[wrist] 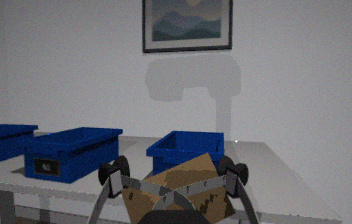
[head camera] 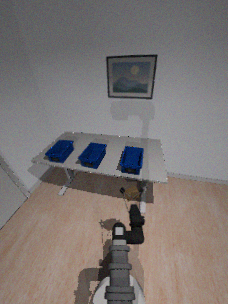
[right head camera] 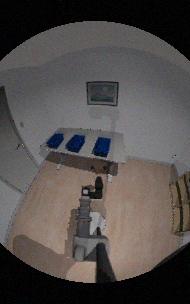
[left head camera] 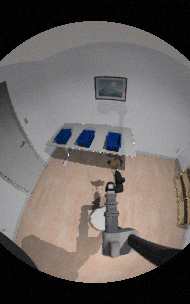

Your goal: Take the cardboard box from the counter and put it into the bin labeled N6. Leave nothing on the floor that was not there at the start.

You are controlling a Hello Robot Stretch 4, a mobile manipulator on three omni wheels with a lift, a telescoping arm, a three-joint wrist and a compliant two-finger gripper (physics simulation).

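Pixels of known places: gripper, fingertip midpoint: [wrist: 173, 168] [head camera: 131, 187] [right head camera: 98, 165] [left head camera: 114, 159]; robot's base at its link origin: [right head camera: 91, 222] [left head camera: 103, 217].
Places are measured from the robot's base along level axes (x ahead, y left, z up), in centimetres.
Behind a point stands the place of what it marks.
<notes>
The cardboard box [head camera: 132, 192] {x 53.5, y -8.8, z 87.8 cm} [left head camera: 116, 163] {x 53.2, y -9.9, z 87.0 cm} [right head camera: 100, 169] {x 53.1, y -10.7, z 86.7 cm} [wrist: 200, 172] {x 53.7, y -11.2, z 87.9 cm} is brown and tilted between the two fingertips. My gripper [head camera: 132, 190] {x 57.9, y -8.6, z 86.7 cm} [wrist: 173, 168] {x 57.9, y -8.6, z 86.7 cm} is shut on it. The box is off the floor and shows below the table's front edge in the head view. In the wrist view it covers the lower front of the right blue bin [head camera: 132, 160] {x 106.1, y -15.6, z 69.6 cm} [left head camera: 113, 141] {x 106.0, y -16.3, z 69.6 cm} [right head camera: 102, 146] {x 106.7, y -15.5, z 69.6 cm} [wrist: 187, 142] {x 114.2, y -13.9, z 77.1 cm}, so that bin's label is hidden. The middle blue bin [head camera: 93, 155] {x 115.7, y 28.8, z 69.6 cm} [wrist: 75, 150] {x 95.9, y 21.1, z 78.6 cm} has a dark label, too blurred to read. The left blue bin [head camera: 60, 151] {x 124.4, y 72.9, z 69.8 cm} [wrist: 15, 140] {x 120.4, y 58.1, z 76.2 cm} shows no readable label.
The bins stand in a row on a grey-white table [head camera: 114, 153] {x 119.6, y 4.3, z 69.3 cm} [wrist: 280, 185] {x 92.6, y -39.8, z 69.3 cm} with pale legs. A framed picture [head camera: 131, 76] {x 161.7, y -16.4, z 146.6 cm} [wrist: 187, 25] {x 161.7, y -16.3, z 137.3 cm} hangs on the wall behind. A tan shelf unit [left head camera: 178, 202] {x -12.6, y -173.9, z 4.1 cm} [right head camera: 175, 205] {x -6.1, y -181.5, z 5.2 cm} stands at the far right.
</notes>
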